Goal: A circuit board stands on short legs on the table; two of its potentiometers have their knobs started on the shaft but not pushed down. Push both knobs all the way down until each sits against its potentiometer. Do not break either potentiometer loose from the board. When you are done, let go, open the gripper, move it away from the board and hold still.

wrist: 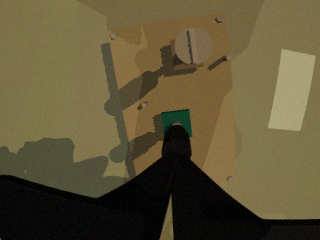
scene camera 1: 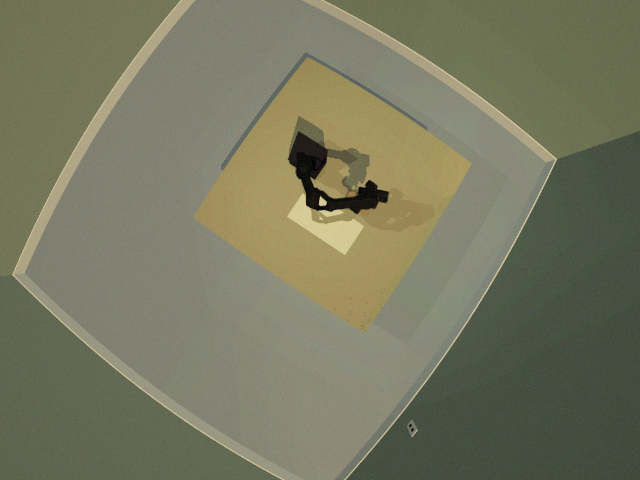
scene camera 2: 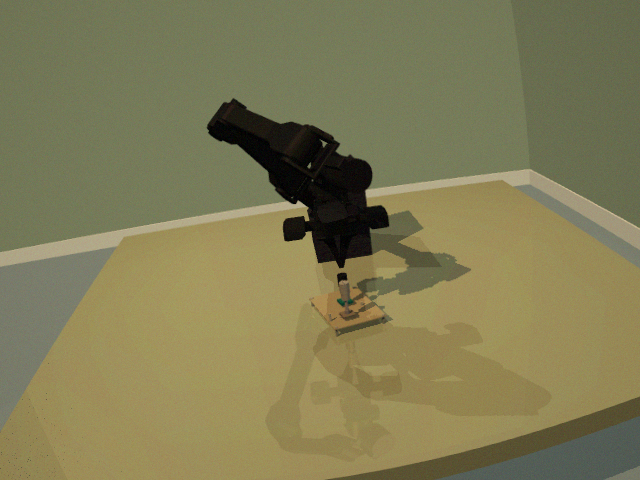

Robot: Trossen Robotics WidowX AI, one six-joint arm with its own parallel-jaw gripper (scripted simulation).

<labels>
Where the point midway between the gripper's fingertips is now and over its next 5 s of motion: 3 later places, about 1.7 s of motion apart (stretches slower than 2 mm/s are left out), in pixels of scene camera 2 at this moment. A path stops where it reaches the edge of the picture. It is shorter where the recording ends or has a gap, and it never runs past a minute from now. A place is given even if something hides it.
The gripper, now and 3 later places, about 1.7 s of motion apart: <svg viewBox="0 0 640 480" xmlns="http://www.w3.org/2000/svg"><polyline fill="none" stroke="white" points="341,267 342,274 342,278 343,281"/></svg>
</labels>
